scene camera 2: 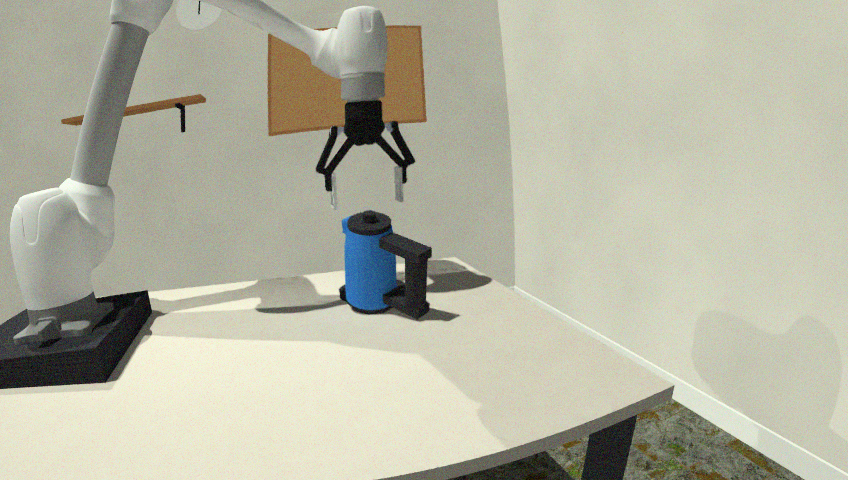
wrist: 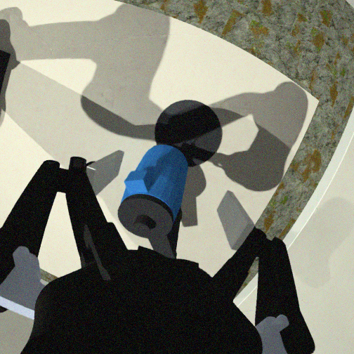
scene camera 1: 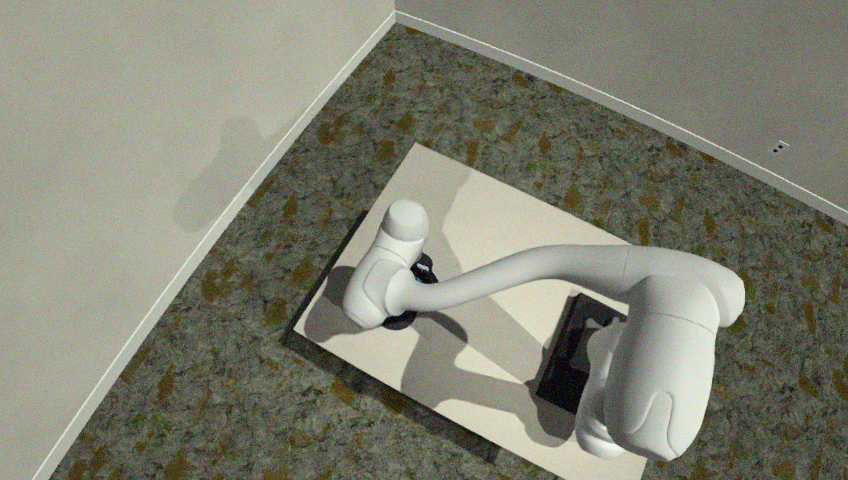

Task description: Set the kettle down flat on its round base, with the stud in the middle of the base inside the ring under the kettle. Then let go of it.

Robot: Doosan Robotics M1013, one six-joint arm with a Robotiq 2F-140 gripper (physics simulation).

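The blue kettle, with a dark lid and black handle, stands roughly upright but off centre from its round black base. In the wrist view most of the disc shows beyond the kettle's foot; in scene camera 2 a bit of it shows behind at the left. Whether the foot rests partly on the disc's edge, or tilts slightly, I cannot tell. Stud and ring are not discernible. My gripper is open and empty above the lid, touching nothing.
The pale table carries the arm's dark mounting block at the other end. The table's end edge and corner are near the base. A wall stands beyond. A cork board hangs behind the arm.
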